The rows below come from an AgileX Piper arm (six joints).
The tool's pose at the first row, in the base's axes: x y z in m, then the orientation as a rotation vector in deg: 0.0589 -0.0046 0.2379 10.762 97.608 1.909
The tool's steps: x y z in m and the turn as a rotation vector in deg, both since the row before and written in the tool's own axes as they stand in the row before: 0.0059 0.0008 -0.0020 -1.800 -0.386 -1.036; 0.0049 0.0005 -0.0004 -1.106 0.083 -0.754; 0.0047 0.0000 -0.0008 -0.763 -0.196 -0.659; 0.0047 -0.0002 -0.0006 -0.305 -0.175 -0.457; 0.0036 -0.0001 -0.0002 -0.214 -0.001 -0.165; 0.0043 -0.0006 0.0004 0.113 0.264 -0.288; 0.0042 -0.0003 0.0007 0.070 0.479 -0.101; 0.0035 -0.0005 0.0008 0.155 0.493 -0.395; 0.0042 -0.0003 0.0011 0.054 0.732 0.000; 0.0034 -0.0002 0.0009 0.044 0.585 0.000
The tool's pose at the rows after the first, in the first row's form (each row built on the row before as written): 0.0562 -0.0028 0.2325 8.535 97.223 2.633; 0.0552 -0.0017 0.2278 7.068 97.302 3.015; 0.0538 -0.0011 0.2233 5.940 97.105 3.157; 0.0526 -0.0008 0.2187 5.327 96.936 3.063; 0.0520 -0.0006 0.2152 5.027 96.932 3.120; 0.0519 -0.0008 0.2108 4.864 97.210 2.822; 0.0521 -0.0008 0.2065 4.825 97.695 2.711; 0.0524 -0.0010 0.2029 4.598 98.207 2.309; 0.0529 -0.0010 0.1986 4.632 98.940 2.296; 0.0533 -0.0010 0.1951 4.660 99.526 2.285
